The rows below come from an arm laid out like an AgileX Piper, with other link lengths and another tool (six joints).
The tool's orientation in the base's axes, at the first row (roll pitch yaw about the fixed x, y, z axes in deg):
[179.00, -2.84, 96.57]
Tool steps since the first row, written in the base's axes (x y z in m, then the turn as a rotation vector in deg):
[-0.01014, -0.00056, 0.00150, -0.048, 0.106, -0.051]
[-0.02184, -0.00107, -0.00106, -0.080, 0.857, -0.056]
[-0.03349, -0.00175, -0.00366, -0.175, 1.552, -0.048]
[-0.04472, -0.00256, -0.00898, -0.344, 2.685, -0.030]
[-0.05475, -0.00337, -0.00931, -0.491, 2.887, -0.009]
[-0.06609, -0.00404, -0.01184, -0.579, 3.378, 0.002]
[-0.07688, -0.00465, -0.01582, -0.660, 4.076, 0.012]
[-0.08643, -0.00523, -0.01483, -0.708, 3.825, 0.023]
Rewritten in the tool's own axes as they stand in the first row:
[0.00068, -0.01011, -0.00164, 0.108, -0.037, 0.056]
[0.00138, -0.02184, 0.00075, 0.857, 0.017, 0.099]
[0.00191, -0.03353, 0.00317, 1.558, 0.002, 0.125]
[0.00213, -0.04487, 0.00831, 2.702, -0.037, 0.163]
[0.00245, -0.05493, 0.00849, 2.920, -0.160, 0.151]
[0.00296, -0.06632, 0.01085, 3.418, -0.192, 0.164]
[0.00339, -0.07717, 0.01466, 4.120, -0.193, 0.189]
[0.00395, -0.08671, 0.01353, 3.877, -0.269, 0.165]

